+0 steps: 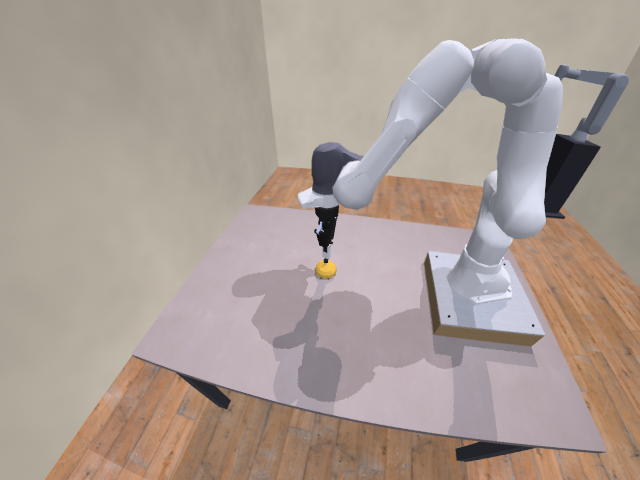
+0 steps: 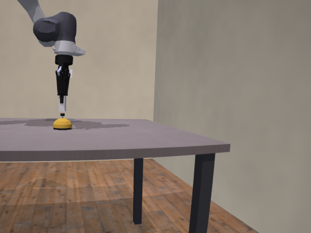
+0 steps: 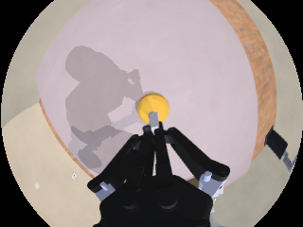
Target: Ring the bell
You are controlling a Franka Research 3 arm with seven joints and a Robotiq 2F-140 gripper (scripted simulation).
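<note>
The black button is 10 mm to the left of my hand and 50 mm below it. Round my hand: yellow dome bell: 10 mm to the left, 70 mm below.
</note>
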